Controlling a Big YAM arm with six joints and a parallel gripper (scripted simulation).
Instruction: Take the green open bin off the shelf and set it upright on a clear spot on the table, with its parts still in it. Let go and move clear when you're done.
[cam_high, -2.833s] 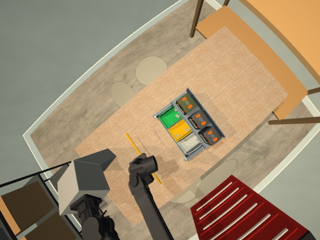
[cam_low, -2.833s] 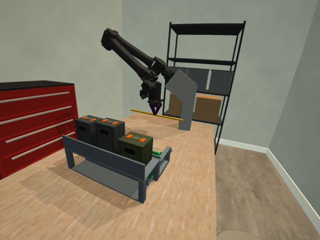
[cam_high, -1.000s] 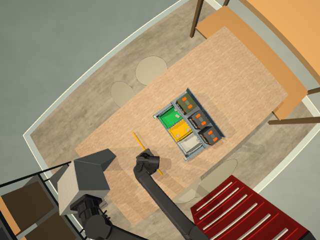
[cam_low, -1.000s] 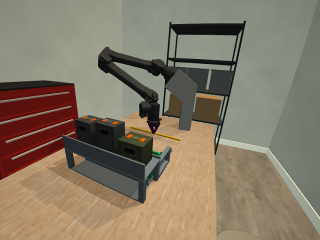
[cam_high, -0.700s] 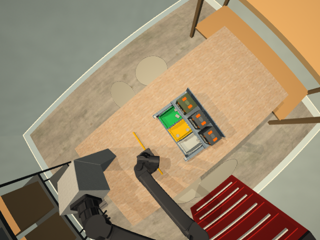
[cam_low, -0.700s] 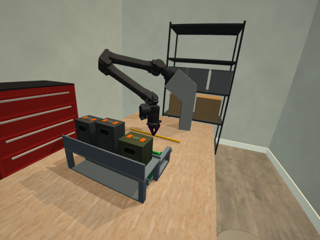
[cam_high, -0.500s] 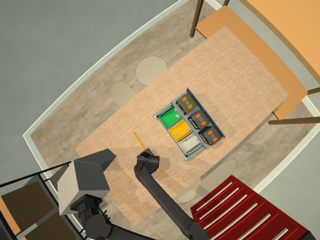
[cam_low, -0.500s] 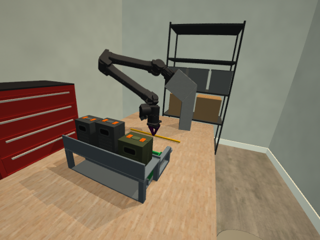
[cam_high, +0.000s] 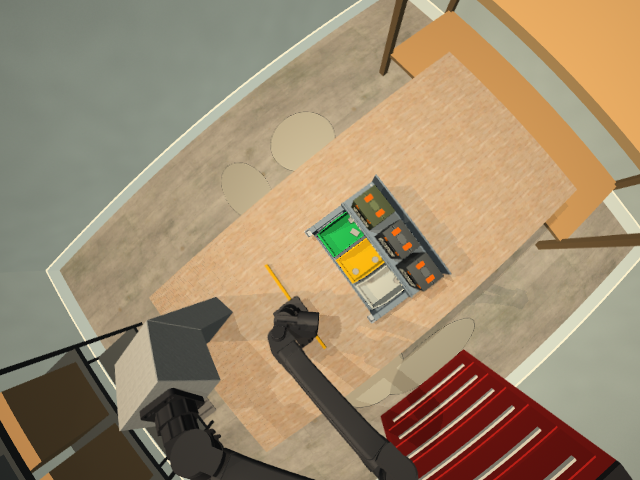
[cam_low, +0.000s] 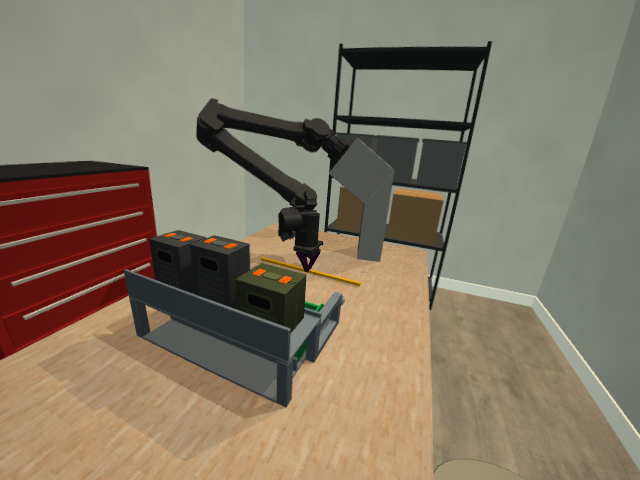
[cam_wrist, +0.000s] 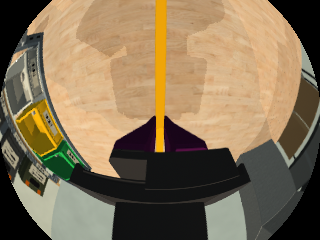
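Right now the thin yellow bar is 1 cm below my hand. Round my hand: green open bin: 31 cm ahead, 10 cm to the left, 3 cm above; then yellow bin: 31 cm ahead, 3 cm above, 1 cm to the right; then pale grey bin: 30 cm ahead, 12 cm to the right, 3 cm above.
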